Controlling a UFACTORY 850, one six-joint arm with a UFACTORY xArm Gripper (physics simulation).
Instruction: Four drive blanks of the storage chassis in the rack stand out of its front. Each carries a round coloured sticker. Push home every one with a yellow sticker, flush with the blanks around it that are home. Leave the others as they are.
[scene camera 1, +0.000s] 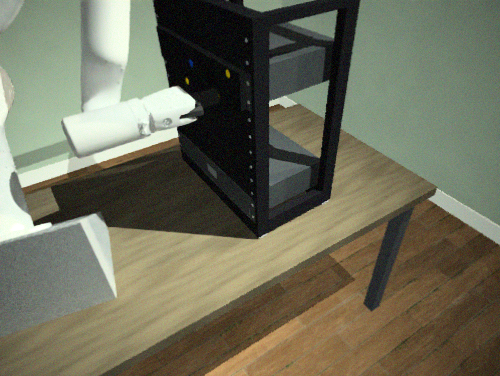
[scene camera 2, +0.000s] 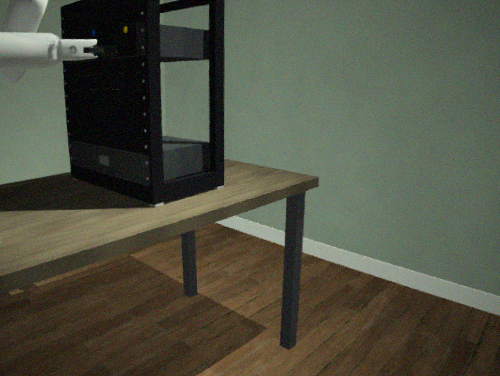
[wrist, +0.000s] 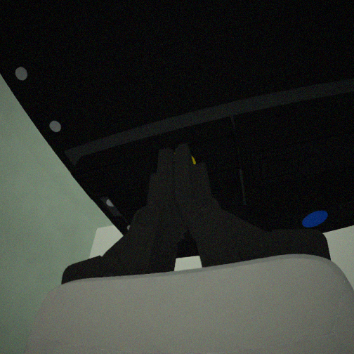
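Note:
The storage chassis front is very dark in the black rack (scene camera 1: 260, 125) (scene camera 2: 155, 125). A blue sticker (scene camera 1: 191, 63) (scene camera 2: 93, 33) (wrist: 315, 218) shows on it. One yellow sticker (scene camera 1: 228, 73) (scene camera 2: 125, 29) is nearer the right post, and another yellow sticker (scene camera 1: 187, 80) is below the blue one. A sliver of a yellow sticker (wrist: 193, 160) shows beside the fingertips in the wrist view, mostly hidden. My gripper (scene camera 1: 216, 95) (scene camera 2: 114, 49) (wrist: 180, 165) is shut and empty, its tips at the chassis front. Contact, blank edges and how far each blank stands out are too dark to tell.
The rack stands on a wooden table (scene camera 1: 200, 265) (scene camera 2: 75, 227). A lower unit (scene camera 1: 212, 170) (scene camera 2: 104, 160) with a pale label sits at the rack's bottom. A grey slanted block (scene camera 1: 50, 275) is at the left front, near the arm's base. A green wall is behind.

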